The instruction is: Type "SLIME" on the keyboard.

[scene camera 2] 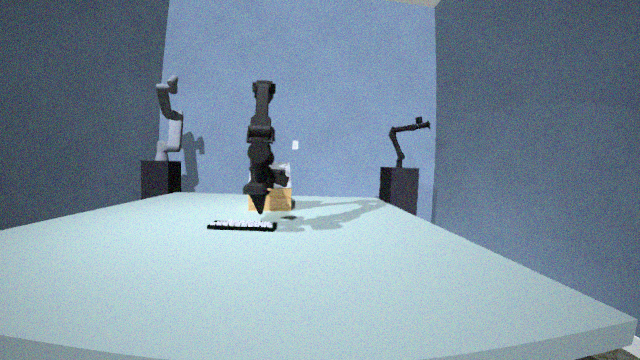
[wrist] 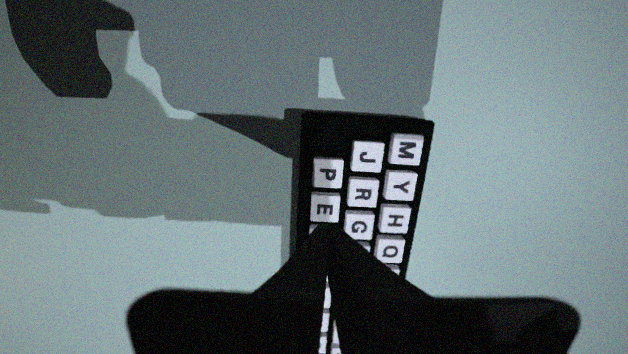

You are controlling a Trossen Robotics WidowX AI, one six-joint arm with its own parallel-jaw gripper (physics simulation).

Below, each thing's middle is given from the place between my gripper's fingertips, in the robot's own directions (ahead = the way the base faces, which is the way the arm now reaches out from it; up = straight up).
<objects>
Now: hand 3 cm above the E key (wrist: 325,206). The rest, counted from my hand: P key (wrist: 327,171) (2 cm to the left, 3 cm below); J key (wrist: 366,156) (2 cm ahead, 3 cm to the left, 3 cm below); R key (wrist: 362,191) (2 cm ahead, 1 cm to the left, 3 cm below).
</objects>
